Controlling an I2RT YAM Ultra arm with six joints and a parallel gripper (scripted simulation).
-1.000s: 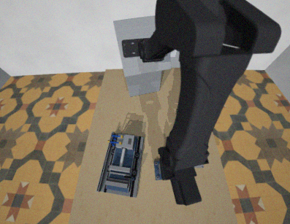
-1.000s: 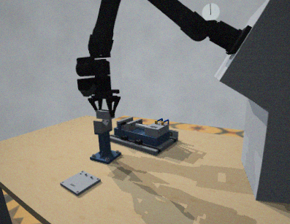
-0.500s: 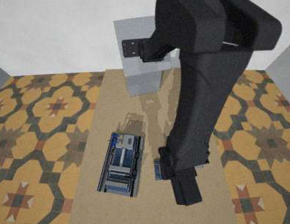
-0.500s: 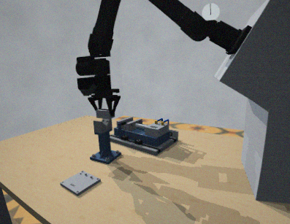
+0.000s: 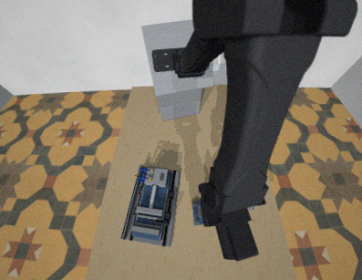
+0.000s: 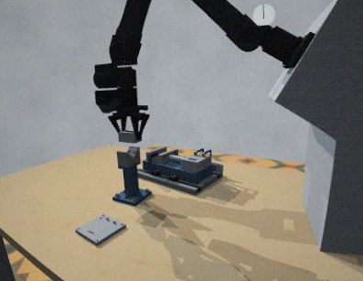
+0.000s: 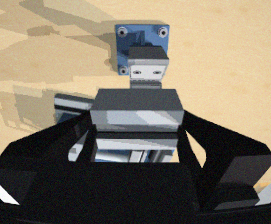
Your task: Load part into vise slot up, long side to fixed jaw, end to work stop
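Right now the moving jaw is 1 cm behind my hand, 21 cm to the right of it and 12 cm below it. The rest, counted from my hand: V-block post: 1 cm ahead, 14 cm below; then part: 1 cm above; then work stop: 3 cm ahead, 17 cm to the right, 11 cm below.
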